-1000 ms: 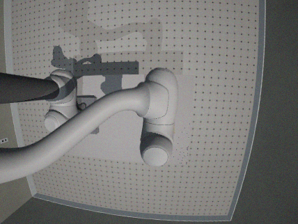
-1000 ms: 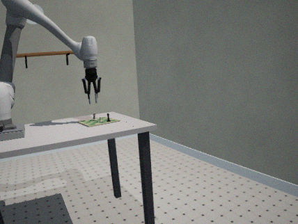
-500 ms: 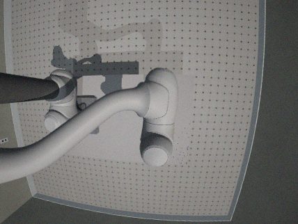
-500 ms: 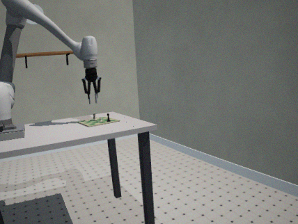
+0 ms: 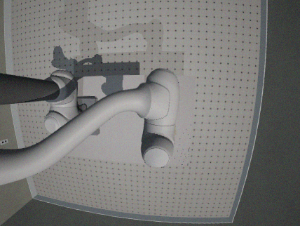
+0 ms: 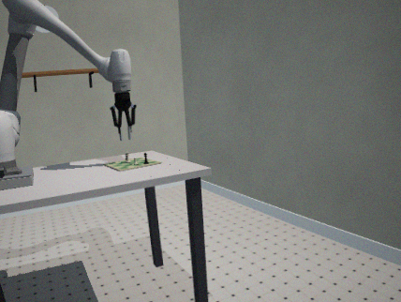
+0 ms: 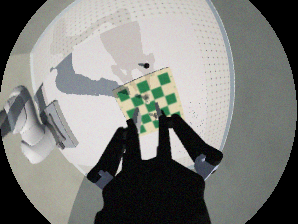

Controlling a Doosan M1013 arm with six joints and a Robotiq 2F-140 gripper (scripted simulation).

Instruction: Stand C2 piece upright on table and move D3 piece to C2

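My hand is 120 mm above the pale piece. The rest, counted from my hand: chessboard (150 mm below, 40 mm to the right).
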